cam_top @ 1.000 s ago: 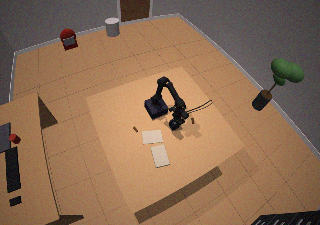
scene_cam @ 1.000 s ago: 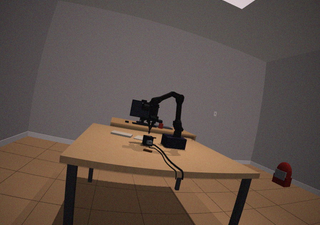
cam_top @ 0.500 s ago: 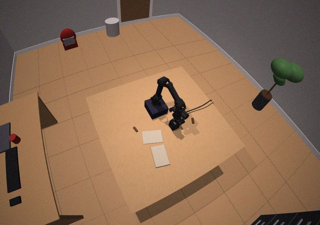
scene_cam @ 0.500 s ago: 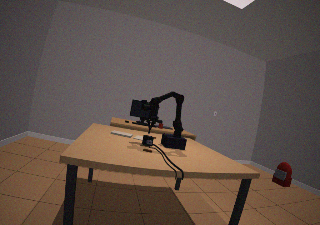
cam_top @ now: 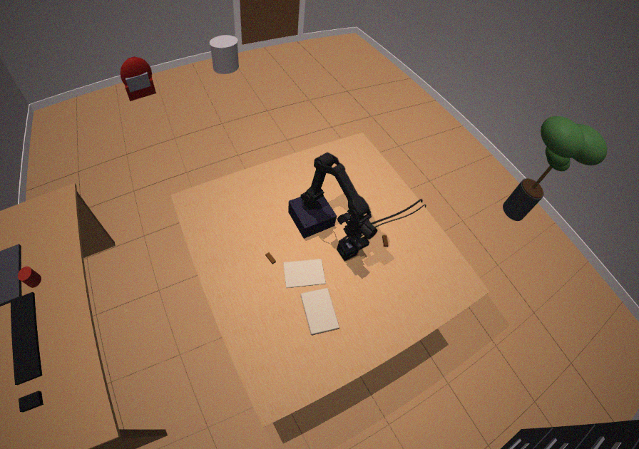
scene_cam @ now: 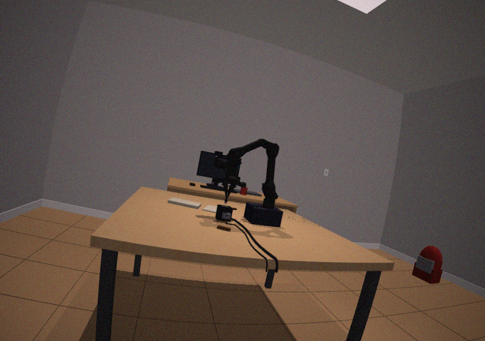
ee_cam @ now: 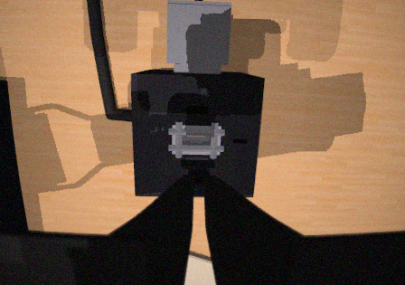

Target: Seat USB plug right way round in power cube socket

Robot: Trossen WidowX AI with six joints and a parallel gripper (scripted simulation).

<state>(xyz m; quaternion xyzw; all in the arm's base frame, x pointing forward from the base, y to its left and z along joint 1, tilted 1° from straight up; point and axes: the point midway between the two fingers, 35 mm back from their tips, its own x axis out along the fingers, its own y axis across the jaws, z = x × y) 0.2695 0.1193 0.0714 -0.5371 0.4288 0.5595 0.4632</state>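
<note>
My gripper tip is now 6 cm above the grey-rimmed socket. Also, from my gripper tip: usb plug (2 cm below).
</note>
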